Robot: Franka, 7 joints.
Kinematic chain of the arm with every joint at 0, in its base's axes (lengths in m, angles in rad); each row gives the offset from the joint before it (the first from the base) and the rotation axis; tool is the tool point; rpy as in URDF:
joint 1: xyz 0 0 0.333 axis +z
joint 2: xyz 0 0 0 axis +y
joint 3: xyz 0 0 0.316 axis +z
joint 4: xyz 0.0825 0 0 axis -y
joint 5: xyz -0.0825 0 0.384 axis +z
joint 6: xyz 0 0 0 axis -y
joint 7: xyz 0.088 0 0 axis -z
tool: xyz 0 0 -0.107 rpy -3.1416 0 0
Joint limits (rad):
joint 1: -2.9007..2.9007
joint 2: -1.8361..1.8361
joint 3: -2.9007..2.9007
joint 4: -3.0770..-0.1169
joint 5: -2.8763..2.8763
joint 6: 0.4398..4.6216
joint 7: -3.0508..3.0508
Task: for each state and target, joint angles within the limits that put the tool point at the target. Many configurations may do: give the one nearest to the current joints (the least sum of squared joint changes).
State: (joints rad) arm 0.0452 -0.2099 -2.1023 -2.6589 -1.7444 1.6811 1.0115
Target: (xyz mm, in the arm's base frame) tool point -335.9 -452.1 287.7
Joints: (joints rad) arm 0.1082 -0.4341 -2.1438 -2.1849 -1.8518 1.7722 1.0115
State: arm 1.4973 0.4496 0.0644 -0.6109 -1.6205 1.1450 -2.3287
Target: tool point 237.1 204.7 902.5
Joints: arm 1.2786 -0.0225 -0.1581 -0.8926 -1.3588 0.4398 -2.3287
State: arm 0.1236 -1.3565 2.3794 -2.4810 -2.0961 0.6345 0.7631
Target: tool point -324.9 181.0 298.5
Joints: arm 0.7501 -1.1029 2.1299 -2.6581 -1.9134 0.4398 0.7631
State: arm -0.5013 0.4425 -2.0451 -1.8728 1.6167 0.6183 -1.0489
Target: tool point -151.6 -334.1 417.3
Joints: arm -0.5012 0.4561 -1.9656 -2.4573 1.3776 0.5680 -1.0489
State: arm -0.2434 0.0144 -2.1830 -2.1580 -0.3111 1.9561 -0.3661
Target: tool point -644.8 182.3 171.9
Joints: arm -0.6269 -0.7875 -2.7314 -1.6411 -0.3562 2.2218 -0.3661
